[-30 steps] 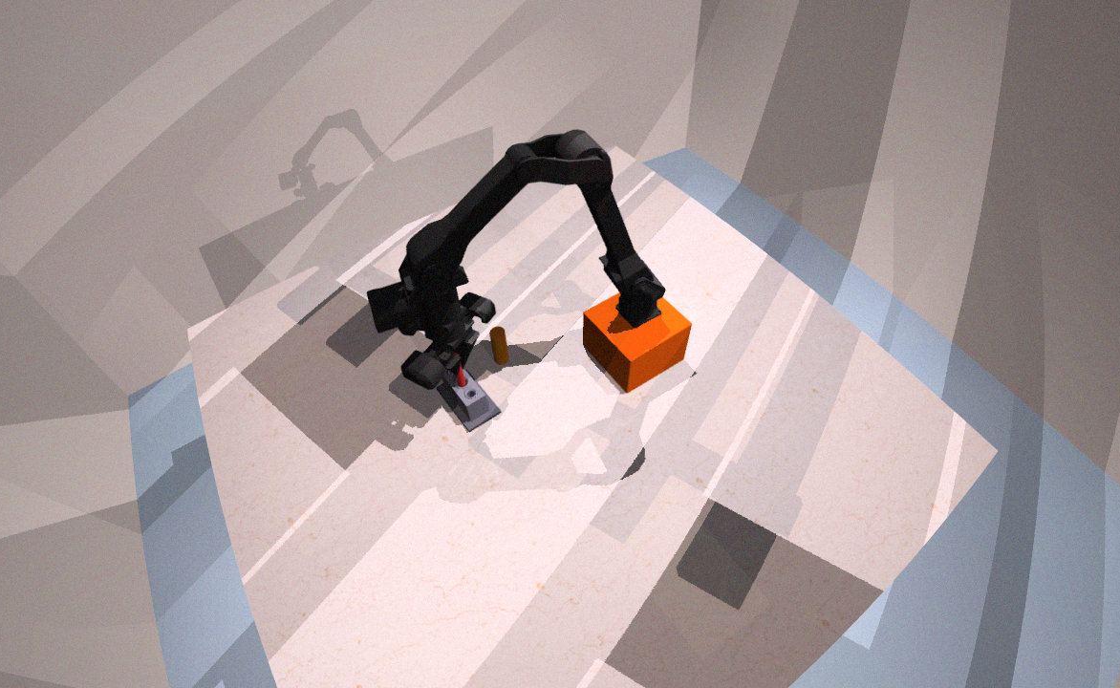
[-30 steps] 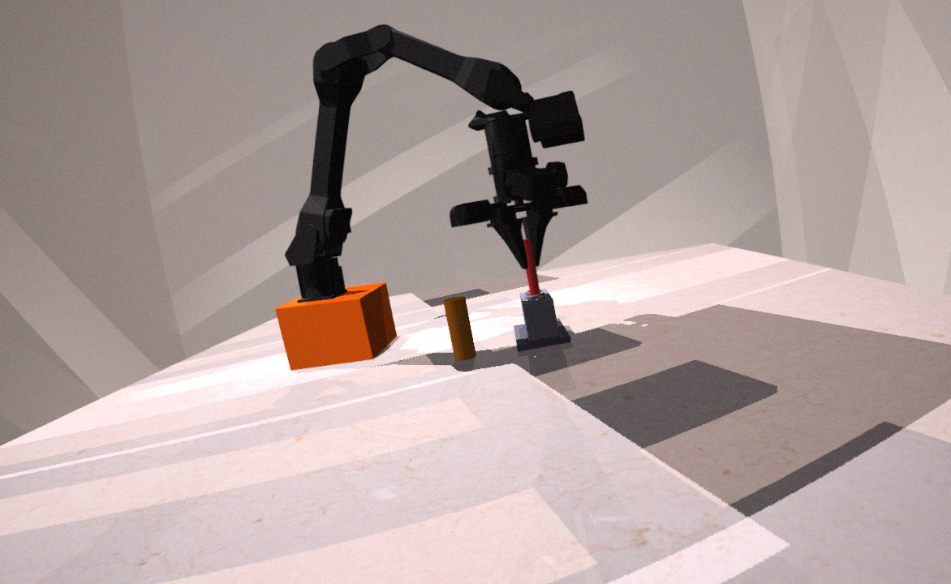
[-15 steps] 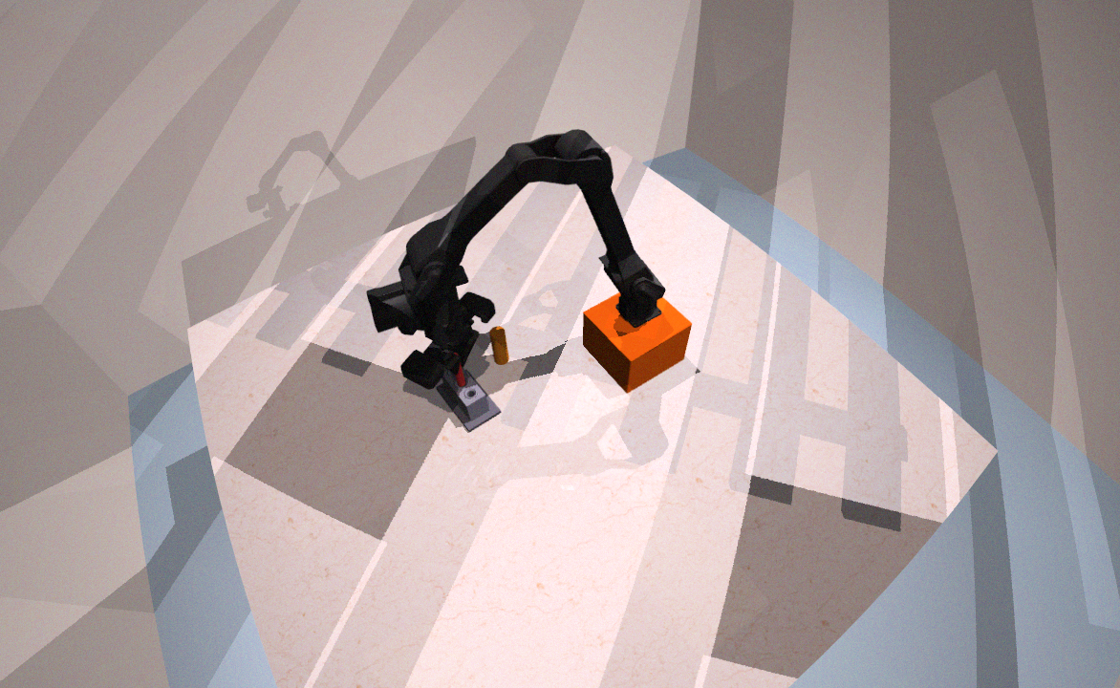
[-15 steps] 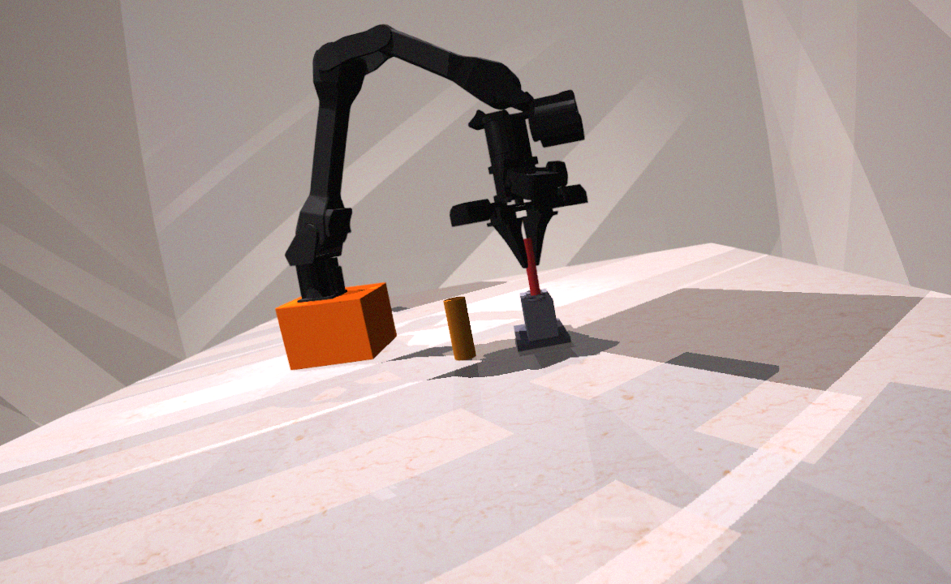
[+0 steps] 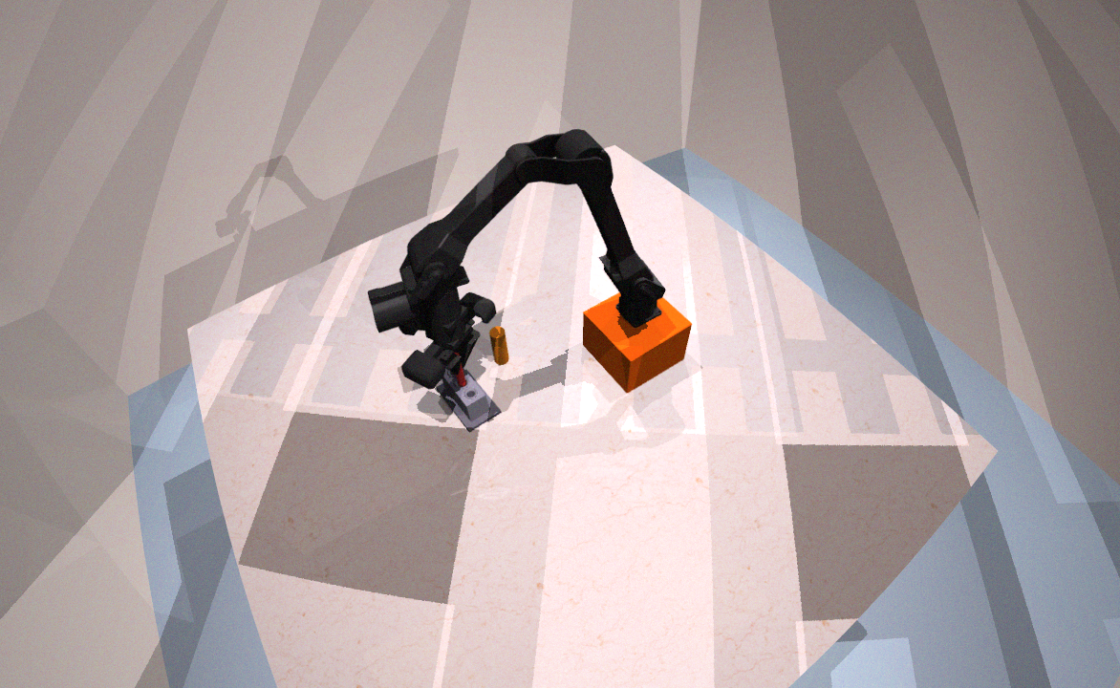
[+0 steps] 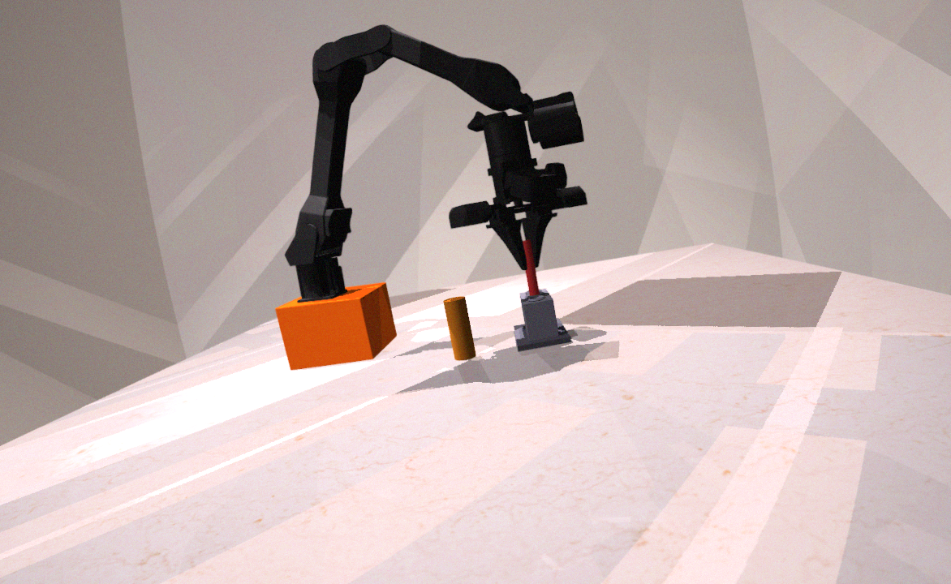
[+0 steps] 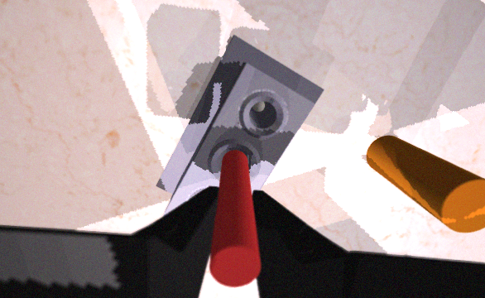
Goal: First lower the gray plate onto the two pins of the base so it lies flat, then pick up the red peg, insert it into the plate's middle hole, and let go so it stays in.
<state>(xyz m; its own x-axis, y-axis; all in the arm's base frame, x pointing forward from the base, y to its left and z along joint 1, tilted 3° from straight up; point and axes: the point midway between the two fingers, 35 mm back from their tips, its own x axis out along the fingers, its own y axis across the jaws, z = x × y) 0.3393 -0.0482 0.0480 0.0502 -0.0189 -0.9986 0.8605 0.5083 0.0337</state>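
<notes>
The red peg lies right at my gripper tip. The rest, counted from my gripper tip: gray base (9 cm below); gray plate (5 cm below); orange-brown cylinder (10 cm behind, 6 cm to the right, 6 cm below).
</notes>
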